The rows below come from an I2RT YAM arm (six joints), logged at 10 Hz.
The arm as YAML. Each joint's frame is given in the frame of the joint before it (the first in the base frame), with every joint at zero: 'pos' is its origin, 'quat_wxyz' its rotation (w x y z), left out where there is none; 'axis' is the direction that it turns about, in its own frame. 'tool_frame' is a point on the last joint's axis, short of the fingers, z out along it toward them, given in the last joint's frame.
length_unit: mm
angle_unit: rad
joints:
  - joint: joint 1
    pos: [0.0, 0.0, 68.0]
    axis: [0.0, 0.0, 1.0]
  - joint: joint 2
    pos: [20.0, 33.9, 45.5]
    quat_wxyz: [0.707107, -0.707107, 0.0, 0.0]
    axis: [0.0, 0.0, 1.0]
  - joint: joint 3
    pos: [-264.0, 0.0, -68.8]
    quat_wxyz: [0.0, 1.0, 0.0, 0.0]
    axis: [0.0, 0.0, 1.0]
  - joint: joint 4
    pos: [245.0, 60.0, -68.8]
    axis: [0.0, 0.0, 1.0]
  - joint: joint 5
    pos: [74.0, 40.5, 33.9]
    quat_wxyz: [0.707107, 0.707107, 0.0, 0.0]
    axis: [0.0, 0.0, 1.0]
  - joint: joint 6
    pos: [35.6, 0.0, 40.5]
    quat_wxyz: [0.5, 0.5, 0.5, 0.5]
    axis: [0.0, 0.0, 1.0]
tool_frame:
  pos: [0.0, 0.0, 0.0]
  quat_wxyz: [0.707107, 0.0, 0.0, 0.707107]
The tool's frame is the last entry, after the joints.
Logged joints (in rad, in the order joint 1, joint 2, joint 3, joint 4, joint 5, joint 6), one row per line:
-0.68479 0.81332 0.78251 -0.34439 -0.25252 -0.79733
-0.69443 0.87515 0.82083 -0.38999 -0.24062 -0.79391
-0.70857 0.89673 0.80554 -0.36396 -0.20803 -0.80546
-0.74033 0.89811 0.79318 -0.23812 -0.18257 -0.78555
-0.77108 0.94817 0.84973 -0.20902 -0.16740 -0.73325
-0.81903 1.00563 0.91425 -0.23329 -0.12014 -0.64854
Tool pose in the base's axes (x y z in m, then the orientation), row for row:
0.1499 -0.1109 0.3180 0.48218 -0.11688 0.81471 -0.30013
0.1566 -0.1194 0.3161 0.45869 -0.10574 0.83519 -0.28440
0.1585 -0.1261 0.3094 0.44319 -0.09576 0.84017 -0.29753
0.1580 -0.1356 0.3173 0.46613 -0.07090 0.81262 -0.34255
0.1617 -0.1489 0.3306 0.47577 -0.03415 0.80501 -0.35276
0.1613 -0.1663 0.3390 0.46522 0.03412 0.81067 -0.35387
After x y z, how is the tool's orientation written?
As a quaternion, w x y z.
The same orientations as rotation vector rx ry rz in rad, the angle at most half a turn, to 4 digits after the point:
-0.2849 1.9858 -0.7315
-0.2604 2.0570 -0.7005
-0.2375 2.0838 -0.7379
-0.1740 1.9948 -0.8409
-0.0835 1.9677 -0.8622
0.0838 1.9908 -0.8690

